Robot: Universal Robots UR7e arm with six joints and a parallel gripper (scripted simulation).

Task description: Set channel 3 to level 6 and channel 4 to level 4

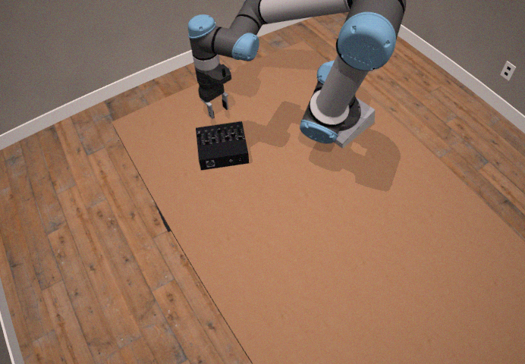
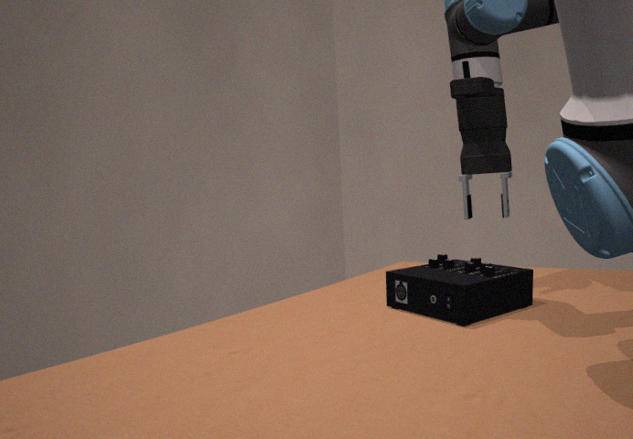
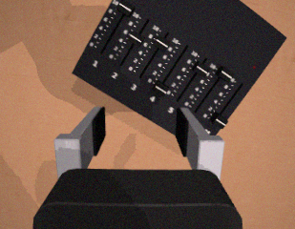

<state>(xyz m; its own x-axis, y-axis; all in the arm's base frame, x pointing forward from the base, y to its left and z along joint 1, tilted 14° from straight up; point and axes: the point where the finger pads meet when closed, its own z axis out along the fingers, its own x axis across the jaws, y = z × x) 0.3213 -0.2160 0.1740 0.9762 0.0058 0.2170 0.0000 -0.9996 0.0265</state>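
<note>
Now: hand 1 cm short of the channel 3 fader cap, 5 cm to the right of it and 8 cm above it. Also, from my hand: channel 2 fader cap: 1 cm behind, 6 cm to the left, 8 cm below; then master fader cap: 8 cm ahead, 2 cm to the right, 8 cm below; then channel 1 fader cap: 2 cm behind, 8 cm to the left, 8 cm below.
</note>
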